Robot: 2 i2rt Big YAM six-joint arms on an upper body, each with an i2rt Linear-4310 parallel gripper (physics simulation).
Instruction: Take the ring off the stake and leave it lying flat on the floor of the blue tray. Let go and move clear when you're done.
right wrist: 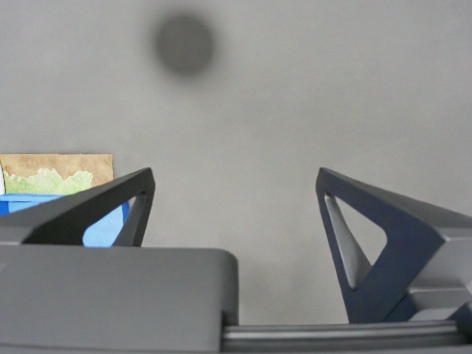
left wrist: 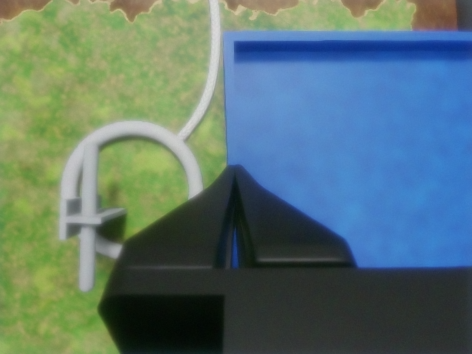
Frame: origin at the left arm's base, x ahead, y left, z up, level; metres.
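Where they show: left gripper, fingertip midpoint: [left wrist: 234, 176]; right gripper, fingertip midpoint: [right wrist: 235, 176].
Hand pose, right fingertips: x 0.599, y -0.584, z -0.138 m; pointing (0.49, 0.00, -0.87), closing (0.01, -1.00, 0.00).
Things, the pixels of their centre, and the offset from my right fingertips. "*": a spot on its surface instead. Level surfaces: height alone.
- light grey ring, surface spot: [left wrist: 135, 128] * dx -0.107, dy +0.407, dz -0.189 m
- stake, body centre: [left wrist: 106, 212] dx -0.158, dy +0.426, dz -0.189 m
- blue tray, body centre: [left wrist: 375, 183] [right wrist: 66, 257] dx -0.147, dy +0.254, dz -0.188 m
- grass-patterned mat, surface height: dz -0.198 m
- grey surface, surface height: dz -0.199 m
The light grey ring [left wrist: 135, 128] is in the left part of the left wrist view, around or against the stake [left wrist: 88, 180], a grey rod with a hooked crosspiece. A pale cord [left wrist: 214, 65] runs up from the ring. The finger of my left gripper hides the ring's lower right. The blue tray [left wrist: 350, 36] [right wrist: 30, 198] is right of the ring. My left gripper [left wrist: 234, 176] is shut with nothing between its fingers; its tips show over the tray's left wall. My right gripper [right wrist: 235, 176] is open and empty, over the grey surface, right of the tray.
A grass-patterned mat [left wrist: 40, 90] [right wrist: 47, 182] with a brown border lies under the stake and tray. A grey surface [right wrist: 240, 100] lies beyond the mat, with a round dark shadow [right wrist: 185, 45] on it in the right wrist view.
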